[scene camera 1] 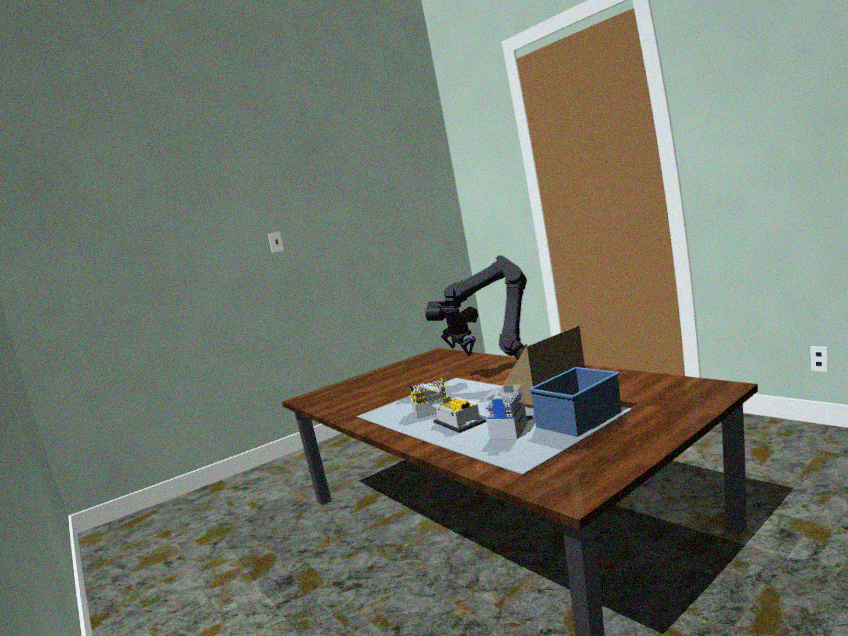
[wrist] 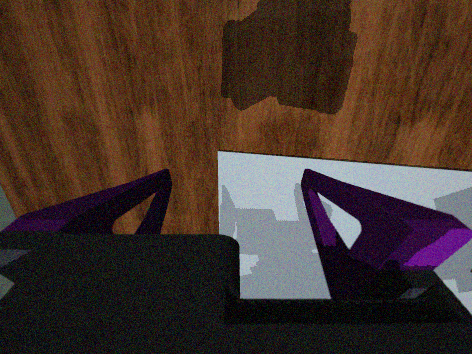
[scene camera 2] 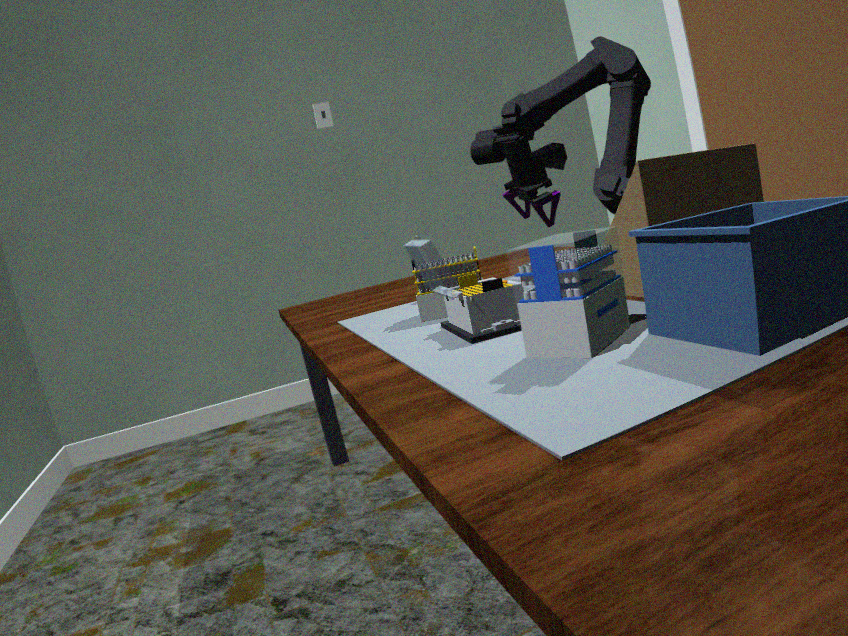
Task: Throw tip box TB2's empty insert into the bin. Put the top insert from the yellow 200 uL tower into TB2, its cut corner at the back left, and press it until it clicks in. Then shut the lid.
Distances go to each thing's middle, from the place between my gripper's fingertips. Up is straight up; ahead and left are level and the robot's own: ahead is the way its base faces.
Scene:
I see the blue bin (scene camera 2: 751,278) 680 mm to the left of my hand, 200 mm ahead of it and 50 mm below it.

